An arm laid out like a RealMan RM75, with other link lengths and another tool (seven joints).
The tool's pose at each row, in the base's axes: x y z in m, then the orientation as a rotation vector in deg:
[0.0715 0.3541 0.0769 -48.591 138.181 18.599]
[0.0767 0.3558 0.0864 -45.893 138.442 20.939]
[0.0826 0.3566 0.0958 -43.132 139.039 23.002]
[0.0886 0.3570 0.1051 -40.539 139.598 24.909]
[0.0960 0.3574 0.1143 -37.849 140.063 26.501]
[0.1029 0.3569 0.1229 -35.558 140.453 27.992]
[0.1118 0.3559 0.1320 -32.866 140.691 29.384]
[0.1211 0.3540 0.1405 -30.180 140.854 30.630]
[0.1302 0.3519 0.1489 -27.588 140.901 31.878]
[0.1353 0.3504 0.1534 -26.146 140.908 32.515]
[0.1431 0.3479 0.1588 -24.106 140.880 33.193]
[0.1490 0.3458 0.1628 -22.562 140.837 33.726]
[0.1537 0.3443 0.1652 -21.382 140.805 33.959]
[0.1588 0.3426 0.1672 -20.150 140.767 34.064]
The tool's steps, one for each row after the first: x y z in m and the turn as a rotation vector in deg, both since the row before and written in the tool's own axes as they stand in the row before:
[-0.0097 -0.0016 -0.0049 -0.906 -0.968 2.328]
[-0.0098 -0.0023 -0.0047 -0.757 -0.589 2.428]
[-0.0098 -0.0022 -0.0047 -0.706 -0.496 2.281]
[-0.0108 -0.0025 -0.0040 -0.462 -0.539 2.248]
[-0.0099 -0.0027 -0.0040 -0.501 -0.430 1.951]
[-0.0117 -0.0036 -0.0037 -0.332 -0.652 2.148]
[-0.0115 -0.0043 -0.0034 -0.237 -0.673 2.098]
[-0.0114 -0.0039 -0.0034 -0.271 -0.710 2.014]
[-0.0063 -0.0023 -0.0018 -0.114 -0.397 1.106]
[-0.0088 -0.0039 -0.0017 -0.005 -0.586 1.505]
[-0.0067 -0.0030 -0.0013 -0.022 -0.447 1.143]
[-0.0049 -0.0024 -0.0003 0.107 -0.344 0.833]
[-0.0050 -0.0028 0.0001 0.210 -0.365 0.835]

